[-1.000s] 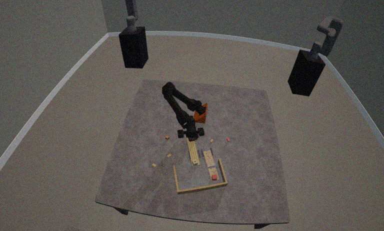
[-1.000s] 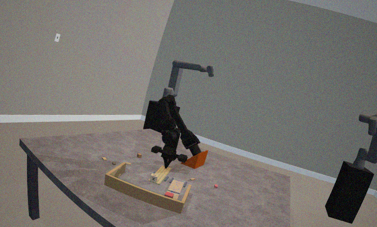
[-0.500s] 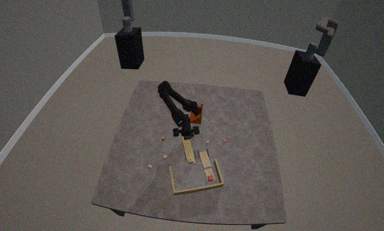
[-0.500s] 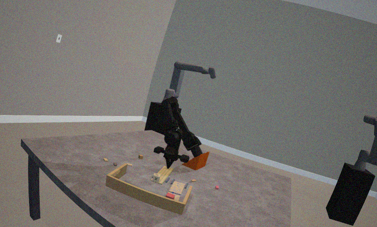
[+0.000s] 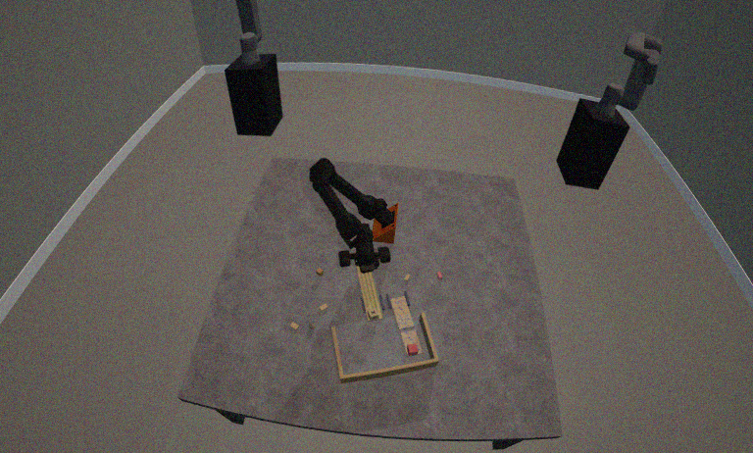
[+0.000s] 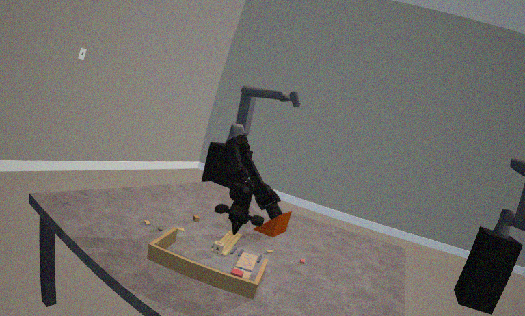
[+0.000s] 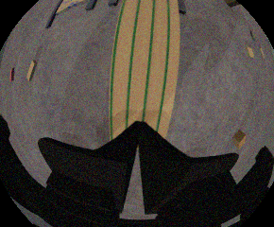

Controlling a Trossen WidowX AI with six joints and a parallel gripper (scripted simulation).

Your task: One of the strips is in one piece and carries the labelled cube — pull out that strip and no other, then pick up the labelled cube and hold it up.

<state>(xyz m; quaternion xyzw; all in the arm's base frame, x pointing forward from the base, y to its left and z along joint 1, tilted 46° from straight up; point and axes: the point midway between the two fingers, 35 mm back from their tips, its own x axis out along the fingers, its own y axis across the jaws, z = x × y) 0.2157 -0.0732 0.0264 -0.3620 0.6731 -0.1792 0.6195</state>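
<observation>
The blue-speckled strip lies 17 cm ahead of my gripper tip and 16 cm to the left of it.
</observation>
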